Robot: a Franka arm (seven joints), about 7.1 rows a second.
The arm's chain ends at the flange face. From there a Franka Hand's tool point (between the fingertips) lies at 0.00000 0.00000 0.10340 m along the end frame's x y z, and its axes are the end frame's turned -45 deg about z.
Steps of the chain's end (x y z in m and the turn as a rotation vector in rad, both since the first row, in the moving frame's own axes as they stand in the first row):
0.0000 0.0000 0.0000 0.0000 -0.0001 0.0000
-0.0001 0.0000 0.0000 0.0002 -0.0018 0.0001
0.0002 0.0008 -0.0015 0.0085 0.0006 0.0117
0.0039 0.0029 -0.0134 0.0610 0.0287 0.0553
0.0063 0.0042 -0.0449 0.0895 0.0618 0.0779
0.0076 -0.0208 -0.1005 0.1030 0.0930 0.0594
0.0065 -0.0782 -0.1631 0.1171 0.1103 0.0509
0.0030 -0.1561 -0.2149 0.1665 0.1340 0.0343
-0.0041 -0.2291 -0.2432 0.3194 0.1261 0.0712
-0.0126 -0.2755 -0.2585 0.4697 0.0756 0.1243
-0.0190 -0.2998 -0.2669 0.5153 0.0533 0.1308
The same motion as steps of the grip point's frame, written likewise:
0.0000 0.0000 0.0000 0.0001 -0.0001 0.0000
-0.0002 -0.0002 0.0000 0.0014 -0.0011 0.0001
0.0002 0.0001 -0.0015 0.0056 0.0064 0.0117
0.0073 0.0026 -0.0136 0.0228 0.0634 0.0553
0.0126 0.0058 -0.0455 0.0196 0.1070 0.0779
0.0344 -0.0096 -0.1015 0.0071 0.1386 0.0594
0.0765 -0.0508 -0.1644 0.0048 0.1608 0.0509
0.1343 -0.1102 -0.2173 0.0230 0.2125 0.0343
0.1915 -0.1776 -0.2492 0.1367 0.3150 0.0712
0.2259 -0.2290 -0.2700 0.2787 0.3856 0.1243
0.2403 -0.2550 -0.2804 0.3267 0.4021 0.1308

